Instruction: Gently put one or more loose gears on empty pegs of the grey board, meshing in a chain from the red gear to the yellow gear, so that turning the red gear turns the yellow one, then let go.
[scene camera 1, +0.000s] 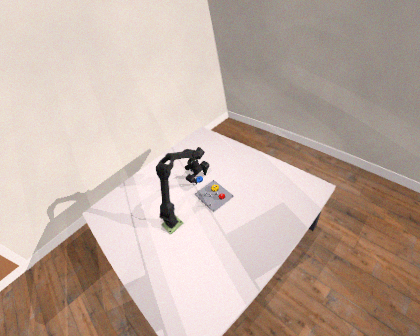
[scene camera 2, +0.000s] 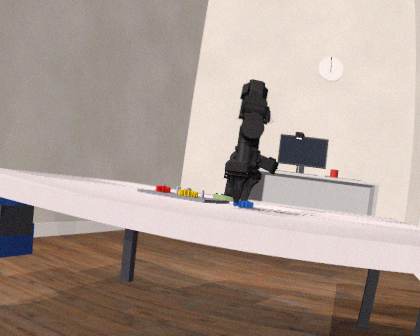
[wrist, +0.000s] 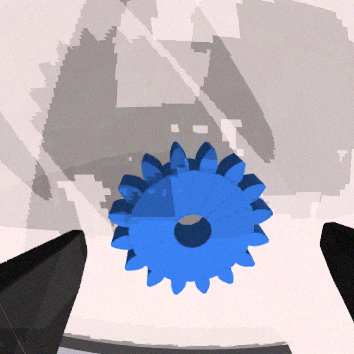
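Pixels of known places: gripper, fingertip midpoint: (scene camera 1: 200, 179) (scene camera 2: 239, 203) (wrist: 207, 240); arm's base, link origin: (scene camera 1: 172, 222) (scene camera 2: 231, 197).
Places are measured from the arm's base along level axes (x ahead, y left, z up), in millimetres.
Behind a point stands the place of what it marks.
A loose blue gear (scene camera 1: 199, 179) {x 363, y 99, z 6 mm} (scene camera 2: 245, 204) {x 391, y 117, z -4 mm} (wrist: 195, 255) {x 369, y 98, z 4 mm} lies flat on the table, just off the grey board (scene camera 1: 214, 206) {x 249, y -139, z -5 mm} (scene camera 2: 212, 200) {x 369, y 24, z -6 mm} (wrist: 175, 349) {x 359, y 28, z -12 mm}. The yellow gear (scene camera 1: 215, 188) {x 358, y -58, z 10 mm} (scene camera 2: 188, 193) {x 389, y -39, z 3 mm} and the red gear (scene camera 1: 222, 196) {x 331, y -141, z 11 mm} (scene camera 2: 163, 189) {x 353, y -124, z 3 mm} sit on the board, apart from each other. Small pegs stand on the board; which are empty is too small to tell. My gripper (scene camera 1: 198, 174) {x 374, y 99, z -4 mm} (wrist: 207, 240) {x 374, y 99, z -4 mm} is open and empty above the blue gear, with one fingertip to each side of it in the wrist view. In scene camera 2 its fingers are hard to make out.
The arm's base stands on a green plate (scene camera 1: 172, 227) {x -22, y -30, z 3 mm} (scene camera 2: 222, 197) {x 49, y -21, z -4 mm} on the white table (scene camera 1: 280, 185) {x 619, y -399, z -13 mm}, on the other side of the board from the red gear. A desk with a monitor (scene camera 2: 303, 151) and a red cup (scene camera 2: 334, 173) stands beyond the table.
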